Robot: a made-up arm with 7 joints.
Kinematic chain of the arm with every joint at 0, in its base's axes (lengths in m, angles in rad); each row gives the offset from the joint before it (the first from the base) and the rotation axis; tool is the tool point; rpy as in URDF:
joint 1: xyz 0 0 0.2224 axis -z
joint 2: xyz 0 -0.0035 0.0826 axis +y
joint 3: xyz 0 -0.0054 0.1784 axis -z
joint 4: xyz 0 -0.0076 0.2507 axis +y
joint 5: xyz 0 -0.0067 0.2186 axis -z
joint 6: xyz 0 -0.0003 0.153 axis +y
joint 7: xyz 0 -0.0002 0.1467 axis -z
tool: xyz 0 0 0 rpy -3.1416 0 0
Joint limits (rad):
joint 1: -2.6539..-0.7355
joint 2: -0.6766..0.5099
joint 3: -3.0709..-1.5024
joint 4: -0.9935..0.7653
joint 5: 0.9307..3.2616
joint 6: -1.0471..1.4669
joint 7: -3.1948..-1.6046
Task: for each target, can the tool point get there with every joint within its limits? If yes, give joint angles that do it. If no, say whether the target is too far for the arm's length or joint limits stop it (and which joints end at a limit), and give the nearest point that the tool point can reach.
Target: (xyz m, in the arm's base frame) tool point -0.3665 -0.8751 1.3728
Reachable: no: too far | nearest point -0.2398 -0.5726 1.0198 | short by 0.482 m
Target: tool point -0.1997 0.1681 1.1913
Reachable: yes | joints -1.8857 0.2407 -2.0252 0.3588 2.2967 0.5147 -1.7367
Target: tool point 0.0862 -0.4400 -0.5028
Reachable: no: joint limits stop it (at a limit: joint 2, joint 3, joint 4, joint 6) | nearest point 0.1395 -0.7120 0.5719 | short by 1.110 m
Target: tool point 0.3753 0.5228 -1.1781
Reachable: no: too far | nearest point 0.3533 0.4921 0.5599 | short by 1.738 m
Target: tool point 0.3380 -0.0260 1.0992
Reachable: yes | joints -1.4050 -0.2225 -1.9992 -0.7961 2.2042 0.3054 -2.2543
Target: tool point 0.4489 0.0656 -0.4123
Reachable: no: joint limits stop it (at a limit: joint 1, joint 2, joint 4, joint 6) | nearest point 0.5311 0.2846 0.5714 | short by 1.011 m
